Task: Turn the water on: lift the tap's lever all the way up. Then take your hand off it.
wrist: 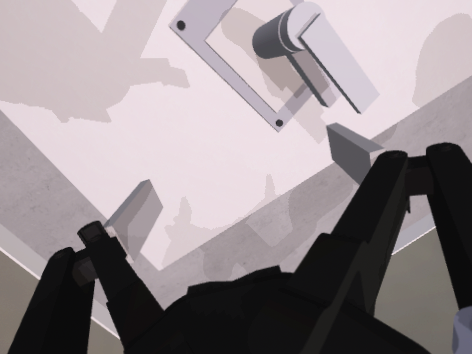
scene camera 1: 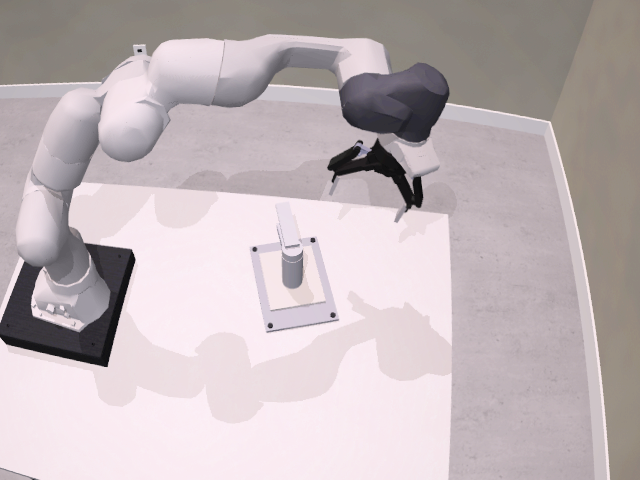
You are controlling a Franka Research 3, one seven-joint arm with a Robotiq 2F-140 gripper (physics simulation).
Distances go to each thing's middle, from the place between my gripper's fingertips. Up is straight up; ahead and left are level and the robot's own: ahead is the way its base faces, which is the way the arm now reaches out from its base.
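The flat base plate (scene camera 1: 320, 313) is 4 cm to the right of my hand and 15 cm behind it, and it lies 25 cm below it.
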